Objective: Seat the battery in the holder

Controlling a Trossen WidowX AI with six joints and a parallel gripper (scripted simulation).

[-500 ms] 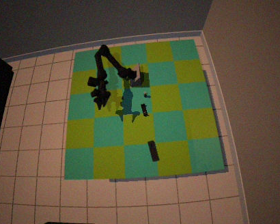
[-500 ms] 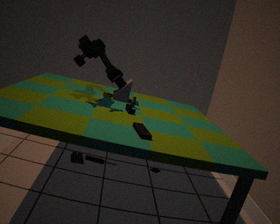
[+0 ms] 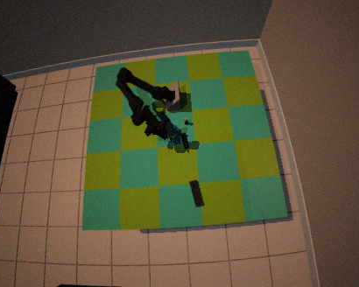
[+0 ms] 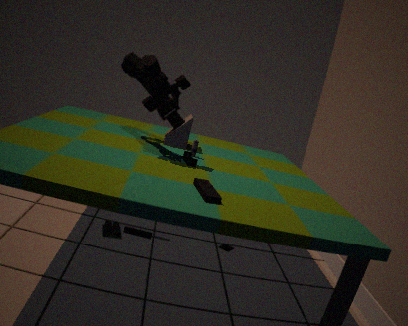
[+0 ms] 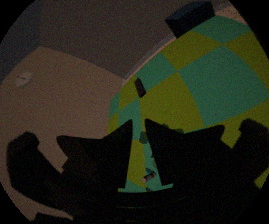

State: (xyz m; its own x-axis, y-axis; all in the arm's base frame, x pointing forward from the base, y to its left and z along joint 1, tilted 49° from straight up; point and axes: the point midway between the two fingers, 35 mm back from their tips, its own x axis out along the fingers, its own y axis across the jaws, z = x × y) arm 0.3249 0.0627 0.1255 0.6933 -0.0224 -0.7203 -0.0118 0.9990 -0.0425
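My gripper tip is 180 mm past the battery, 160 mm above it and 120 mm to the right of it.
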